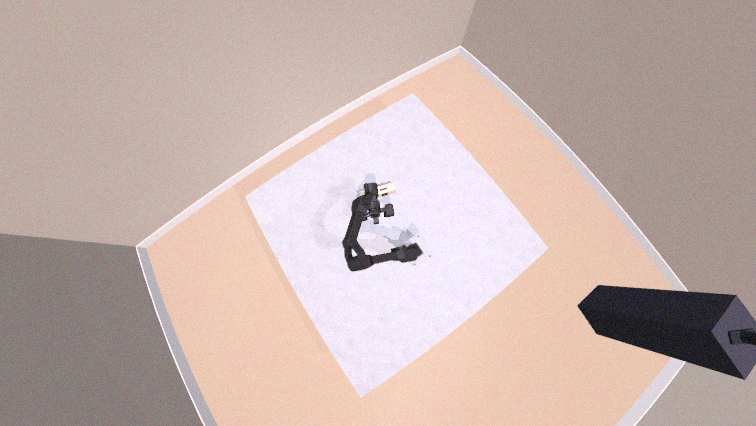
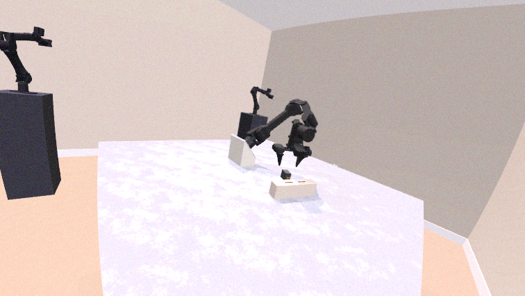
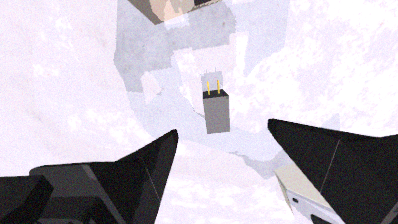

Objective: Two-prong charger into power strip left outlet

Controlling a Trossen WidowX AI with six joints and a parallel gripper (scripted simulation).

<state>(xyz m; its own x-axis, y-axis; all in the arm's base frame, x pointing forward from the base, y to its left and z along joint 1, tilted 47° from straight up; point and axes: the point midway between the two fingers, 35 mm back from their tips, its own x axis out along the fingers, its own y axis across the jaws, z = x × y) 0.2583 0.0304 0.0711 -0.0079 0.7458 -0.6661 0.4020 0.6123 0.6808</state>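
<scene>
My gripper tip is now 5 cm above the grey two-prong charger, 2 cm short of it and 1 cm to the left of it.
</scene>
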